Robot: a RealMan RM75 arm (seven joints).
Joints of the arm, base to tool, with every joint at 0 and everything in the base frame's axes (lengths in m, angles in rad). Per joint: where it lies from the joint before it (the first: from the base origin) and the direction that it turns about. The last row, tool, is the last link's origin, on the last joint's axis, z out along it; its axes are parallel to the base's.
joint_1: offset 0 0 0.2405 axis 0 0 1
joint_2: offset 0 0 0 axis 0 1 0
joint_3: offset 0 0 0.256 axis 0 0 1
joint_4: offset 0 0 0 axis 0 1 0
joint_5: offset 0 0 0.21 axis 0 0 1
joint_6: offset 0 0 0 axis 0 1 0
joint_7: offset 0 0 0.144 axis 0 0 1
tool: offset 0 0 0
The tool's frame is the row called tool.
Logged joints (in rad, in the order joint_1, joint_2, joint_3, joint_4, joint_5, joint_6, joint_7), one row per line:
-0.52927 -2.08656 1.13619 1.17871 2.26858 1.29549 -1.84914
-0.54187 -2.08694 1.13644 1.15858 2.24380 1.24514 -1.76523
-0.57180 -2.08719 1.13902 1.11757 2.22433 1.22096 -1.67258
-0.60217 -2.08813 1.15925 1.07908 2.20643 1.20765 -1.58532
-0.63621 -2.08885 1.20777 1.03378 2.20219 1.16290 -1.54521
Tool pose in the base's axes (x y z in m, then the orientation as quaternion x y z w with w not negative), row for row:
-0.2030 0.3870 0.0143 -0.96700 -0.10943 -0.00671 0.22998
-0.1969 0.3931 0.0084 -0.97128 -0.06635 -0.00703 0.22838
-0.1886 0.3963 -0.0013 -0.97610 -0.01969 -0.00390 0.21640
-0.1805 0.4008 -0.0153 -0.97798 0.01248 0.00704 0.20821
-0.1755 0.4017 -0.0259 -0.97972 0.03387 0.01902 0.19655
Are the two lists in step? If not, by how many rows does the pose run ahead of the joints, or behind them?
The pose runs 1 row ahead of the joints: the pose in row i belongs to the joints in row i + 1.
